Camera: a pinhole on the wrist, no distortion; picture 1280 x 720 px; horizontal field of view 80.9 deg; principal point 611.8 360.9 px. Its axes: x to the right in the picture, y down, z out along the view. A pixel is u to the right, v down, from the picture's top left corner.
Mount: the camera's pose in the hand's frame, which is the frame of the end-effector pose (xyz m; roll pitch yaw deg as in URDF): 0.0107 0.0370 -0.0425 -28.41 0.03 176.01
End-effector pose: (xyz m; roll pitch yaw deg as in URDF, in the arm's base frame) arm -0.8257 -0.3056 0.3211 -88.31 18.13 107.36
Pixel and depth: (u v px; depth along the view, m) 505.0 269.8 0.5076
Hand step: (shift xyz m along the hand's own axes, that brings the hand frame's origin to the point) 0.0695 -0.1549 0.4333
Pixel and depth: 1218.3 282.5 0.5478
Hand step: -0.4457 -0.1420 0.4663
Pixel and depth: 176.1 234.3 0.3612
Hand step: 0.2114 -0.0956 0.3043
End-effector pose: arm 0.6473 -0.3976 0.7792 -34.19 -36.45 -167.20
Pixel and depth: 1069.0 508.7 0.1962
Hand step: -0.1174 -0.0817 0.1116
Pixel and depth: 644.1 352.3 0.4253
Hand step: -0.0215 -0.1593 0.3339
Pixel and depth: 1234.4 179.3 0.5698
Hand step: -0.4715 -0.0796 0.5240
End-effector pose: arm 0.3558 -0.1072 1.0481 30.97 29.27 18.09
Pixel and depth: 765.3 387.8 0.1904
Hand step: -0.0349 -0.0566 0.1217
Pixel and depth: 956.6 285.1 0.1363
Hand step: -0.0555 -0.0113 0.0839
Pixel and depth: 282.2 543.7 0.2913
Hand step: 0.1242 -0.1724 0.1800
